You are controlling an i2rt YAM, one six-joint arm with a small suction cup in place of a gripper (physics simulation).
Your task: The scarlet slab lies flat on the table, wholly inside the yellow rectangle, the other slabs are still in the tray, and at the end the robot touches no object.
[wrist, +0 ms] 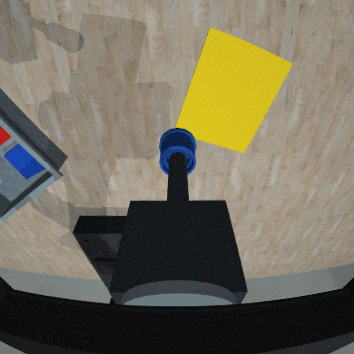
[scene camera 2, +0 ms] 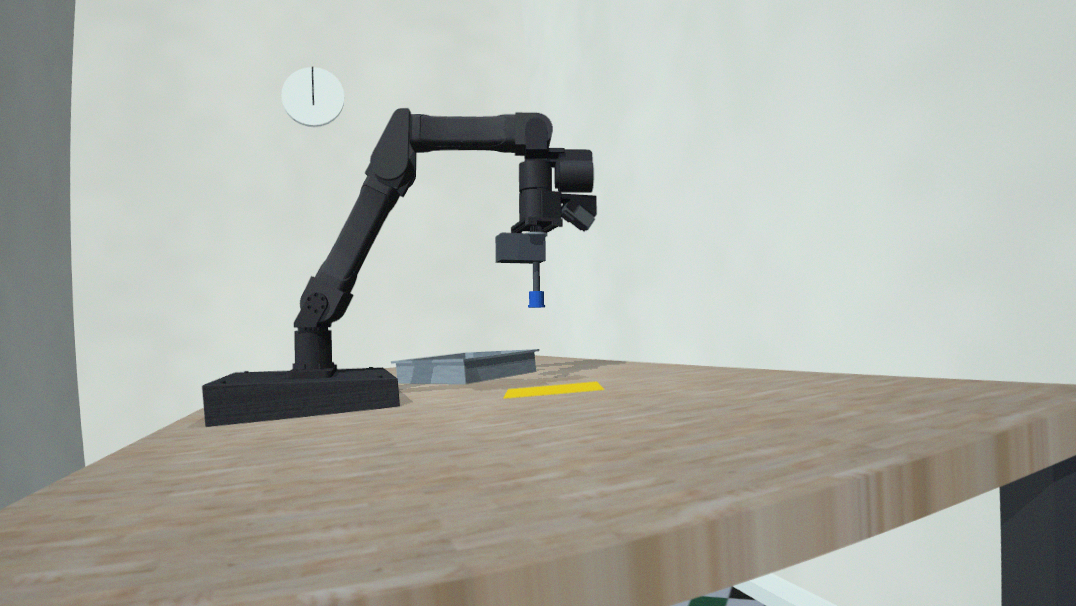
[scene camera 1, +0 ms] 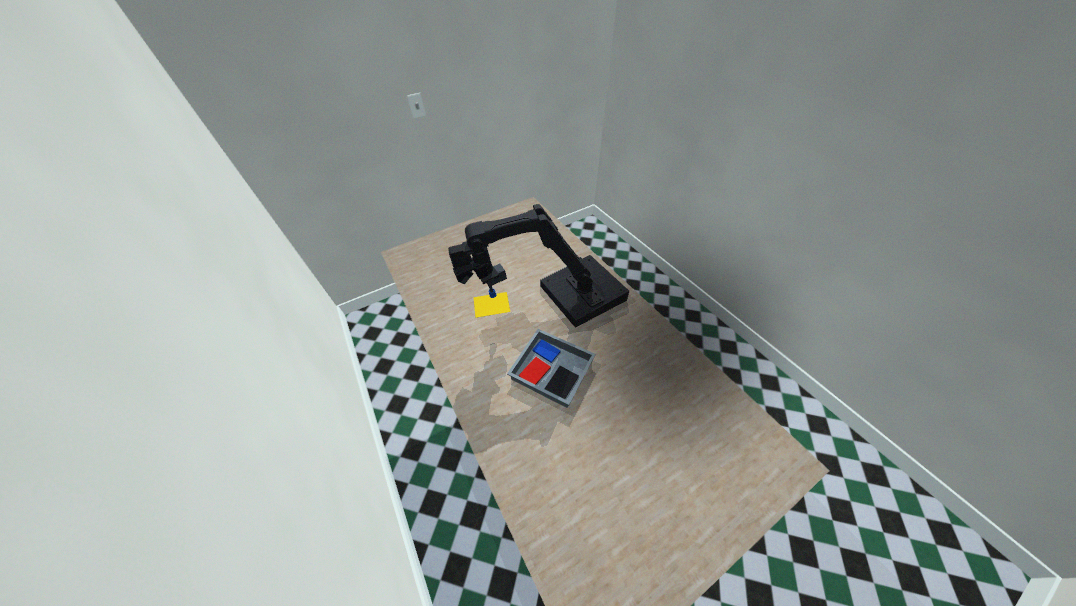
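Observation:
The scarlet slab lies in the grey tray, beside a blue slab and a black slab. In the wrist view a corner of the scarlet slab shows at the left edge. The tray wall hides the slabs in scene camera 2. The yellow rectangle is flat on the table, with no slab on it. My suction gripper, a blue cup, holds nothing. It points down, well above the table near the rectangle, touching nothing.
The black arm base stands on the wooden table, near the tray and to one side of the rectangle. The arm arches from it toward the rectangle. The tray has raised walls. Shadows of the arm fall near the tray.

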